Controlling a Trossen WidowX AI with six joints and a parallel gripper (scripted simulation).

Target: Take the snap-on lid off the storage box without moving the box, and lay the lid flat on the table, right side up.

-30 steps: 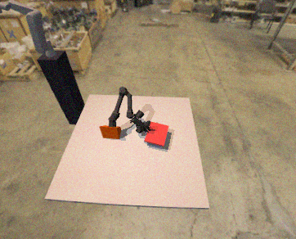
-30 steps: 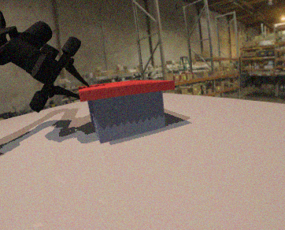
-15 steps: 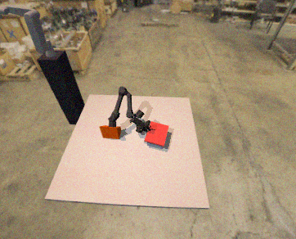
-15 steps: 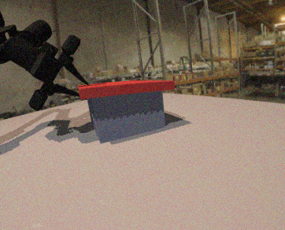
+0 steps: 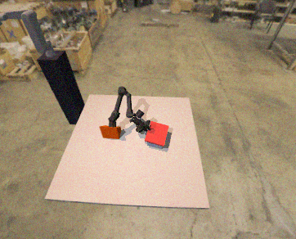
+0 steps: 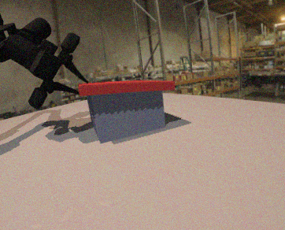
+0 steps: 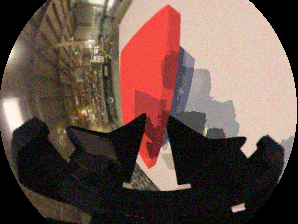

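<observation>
My gripper tip is now 80 mm short of the red lid and 20 mm to the left of it. Also, from my gripper tip: blue-grey storage box: 80 mm ahead, 60 mm below, 20 mm to the right.
</observation>
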